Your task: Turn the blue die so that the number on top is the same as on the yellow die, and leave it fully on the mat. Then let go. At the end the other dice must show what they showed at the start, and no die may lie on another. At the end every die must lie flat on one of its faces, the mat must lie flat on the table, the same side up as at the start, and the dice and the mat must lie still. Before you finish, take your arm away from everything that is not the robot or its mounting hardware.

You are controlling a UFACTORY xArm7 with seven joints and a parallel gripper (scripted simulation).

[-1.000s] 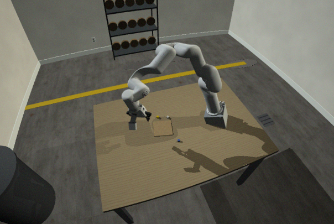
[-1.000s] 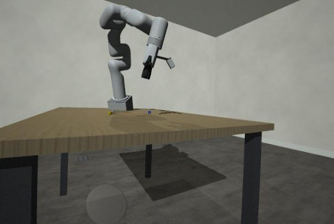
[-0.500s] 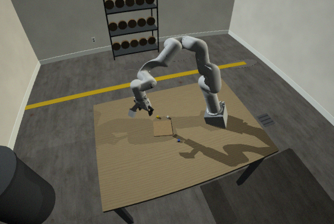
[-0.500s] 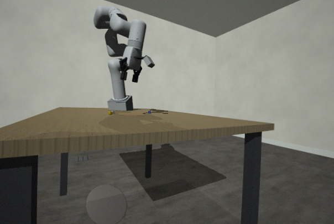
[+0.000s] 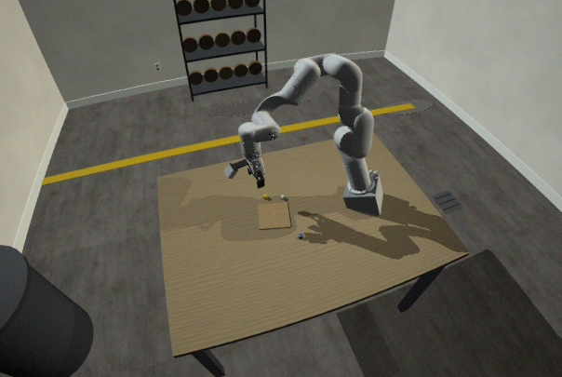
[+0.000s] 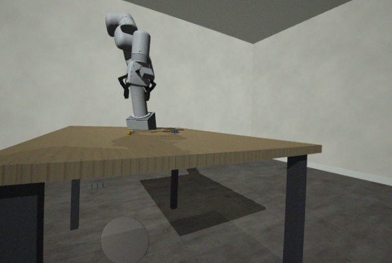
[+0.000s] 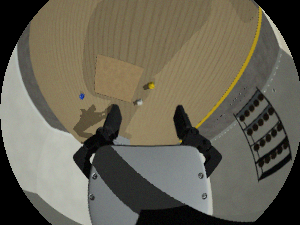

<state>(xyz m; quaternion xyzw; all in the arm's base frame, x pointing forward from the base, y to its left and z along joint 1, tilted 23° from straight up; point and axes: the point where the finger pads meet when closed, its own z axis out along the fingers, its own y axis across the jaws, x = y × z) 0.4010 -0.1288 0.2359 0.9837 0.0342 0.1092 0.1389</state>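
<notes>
My hand is 160 mm above the yellow die, 40 mm past it and 10 mm to the left of it. Also, from my hand: white die 160 mm below, 110 mm behind, 20 mm to the left; blue die 260 mm to the left, 160 mm below, 90 mm behind; tan mat 160 mm below, 100 mm to the left, 30 mm behind.
</notes>
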